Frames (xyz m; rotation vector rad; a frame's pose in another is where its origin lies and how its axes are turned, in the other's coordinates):
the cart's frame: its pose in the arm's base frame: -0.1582 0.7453 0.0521 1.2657 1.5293 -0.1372
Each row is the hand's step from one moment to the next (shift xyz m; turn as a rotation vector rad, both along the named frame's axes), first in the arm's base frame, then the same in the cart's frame.
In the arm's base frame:
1: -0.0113 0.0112 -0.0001 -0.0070 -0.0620 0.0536
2: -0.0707 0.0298 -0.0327 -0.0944 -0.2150 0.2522
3: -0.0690 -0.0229 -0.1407 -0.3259 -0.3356 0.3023
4: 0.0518 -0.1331 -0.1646 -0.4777 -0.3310 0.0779
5: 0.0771 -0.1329 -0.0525 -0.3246 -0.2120 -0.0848
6: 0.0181 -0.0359 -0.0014 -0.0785 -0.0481 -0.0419
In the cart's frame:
1: 0.0052 -0.0038 -0.0145 -0.0808 -0.0044 0.0147
2: 0.0321 -0.0570 -0.0517 -0.3423 -0.0343 -0.0204
3: 0.0820 -0.1328 0.0271 -0.4935 -0.2339 -0.1097
4: 0.0510 -0.1009 0.1863 -0.3438 -0.4596 -0.1201
5: -0.0304 -0.0251 0.1575 -0.1204 -0.3766 -0.0349
6: -0.0184 -0.0023 0.0357 -0.0108 -0.1006 -0.0020

